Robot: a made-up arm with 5 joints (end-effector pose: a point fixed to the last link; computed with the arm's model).
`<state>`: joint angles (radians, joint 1 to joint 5).
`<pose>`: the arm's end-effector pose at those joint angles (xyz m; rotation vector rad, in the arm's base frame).
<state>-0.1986 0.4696 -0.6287 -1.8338 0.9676</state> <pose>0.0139 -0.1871 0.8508 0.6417 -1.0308 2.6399</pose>
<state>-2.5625 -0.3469 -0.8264 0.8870 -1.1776</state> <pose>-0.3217 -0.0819 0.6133 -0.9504 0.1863 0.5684</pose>
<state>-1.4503 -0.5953 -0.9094 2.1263 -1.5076</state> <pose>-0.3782 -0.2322 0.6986 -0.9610 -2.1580 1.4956</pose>
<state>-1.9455 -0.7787 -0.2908 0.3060 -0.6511</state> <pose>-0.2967 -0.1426 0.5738 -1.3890 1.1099 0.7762</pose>
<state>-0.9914 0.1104 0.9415 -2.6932 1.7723</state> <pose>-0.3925 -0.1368 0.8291 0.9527 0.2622 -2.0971</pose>
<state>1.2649 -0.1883 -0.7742 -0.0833 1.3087</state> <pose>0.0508 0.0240 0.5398 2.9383 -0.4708 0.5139</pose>
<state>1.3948 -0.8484 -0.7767 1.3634 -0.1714</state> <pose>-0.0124 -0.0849 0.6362 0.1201 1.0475 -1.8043</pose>
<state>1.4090 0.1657 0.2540 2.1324 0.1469</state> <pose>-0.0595 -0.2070 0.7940 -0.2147 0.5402 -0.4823</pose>
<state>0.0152 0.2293 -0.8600 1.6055 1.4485</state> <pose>-0.0986 -0.1279 0.6503 1.9999 -1.4751 -1.0325</pose>
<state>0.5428 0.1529 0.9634 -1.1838 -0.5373</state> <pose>-0.1646 -0.1439 0.7058 2.5497 0.9650 -0.0093</pose>
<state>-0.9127 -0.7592 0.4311 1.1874 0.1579</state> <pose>-0.3846 -0.1530 0.5278 2.6298 -0.2884 -1.3513</pose>
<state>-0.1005 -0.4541 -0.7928 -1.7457 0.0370</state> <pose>0.0283 -0.4307 0.7188 -1.4717 2.4923 -0.8377</pose>
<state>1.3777 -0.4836 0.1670 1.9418 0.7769</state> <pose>0.0103 -0.2607 0.6916 0.6474 1.4301 -0.8220</pose>
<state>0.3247 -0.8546 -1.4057 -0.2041 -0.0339</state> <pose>0.0993 -0.2744 0.4590 -1.6312 1.6252 2.0660</pose>
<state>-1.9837 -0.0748 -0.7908 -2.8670 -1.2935</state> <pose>-0.4273 -0.1543 0.7678 -0.9225 -2.7132 0.8616</pose>
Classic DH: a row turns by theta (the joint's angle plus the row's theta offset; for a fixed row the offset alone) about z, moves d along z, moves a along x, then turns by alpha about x. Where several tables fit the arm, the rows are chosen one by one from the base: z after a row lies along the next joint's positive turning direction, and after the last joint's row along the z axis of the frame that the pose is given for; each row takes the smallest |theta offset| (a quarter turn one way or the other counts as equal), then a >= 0, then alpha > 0; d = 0 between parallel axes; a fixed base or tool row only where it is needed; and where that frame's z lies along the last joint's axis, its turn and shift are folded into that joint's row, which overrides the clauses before.
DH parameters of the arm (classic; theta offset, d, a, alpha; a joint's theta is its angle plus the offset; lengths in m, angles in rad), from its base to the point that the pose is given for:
base (fixed): 0.3199 0.843 -0.2003 -0.2431
joint 1: 1.2597 -0.3133 -0.0605 -1.495
joint 2: -0.2312 -0.0482 -0.1483 1.5708
joint 3: -1.4608 0.165 -0.0002 -1.4403
joint 4: -0.2889 -0.493 0.017 2.9778
joint 5: -1.09 -0.6582 0.0162 1.2718
tool (fixed): 0.7792 0.0331 0 0

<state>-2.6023 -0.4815 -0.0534 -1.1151 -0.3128</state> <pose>-0.4006 -0.0697 0.6137 0.3895 2.4835 -0.7036</pose>
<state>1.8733 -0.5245 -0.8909 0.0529 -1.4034</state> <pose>-0.0726 0.0742 0.5266 0.0911 0.5469 -1.4558</pose>
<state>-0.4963 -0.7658 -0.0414 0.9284 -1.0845</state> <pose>-0.2740 -0.2395 0.6234 1.3978 0.8454 -2.2469</pose>
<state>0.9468 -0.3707 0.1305 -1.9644 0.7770</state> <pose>0.0741 -0.1065 0.7849 -1.5695 0.7076 -0.8521</pose>
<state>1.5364 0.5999 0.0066 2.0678 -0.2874</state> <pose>-0.1800 -0.1552 0.7706 -0.4099 -0.1102 -0.5708</pose>
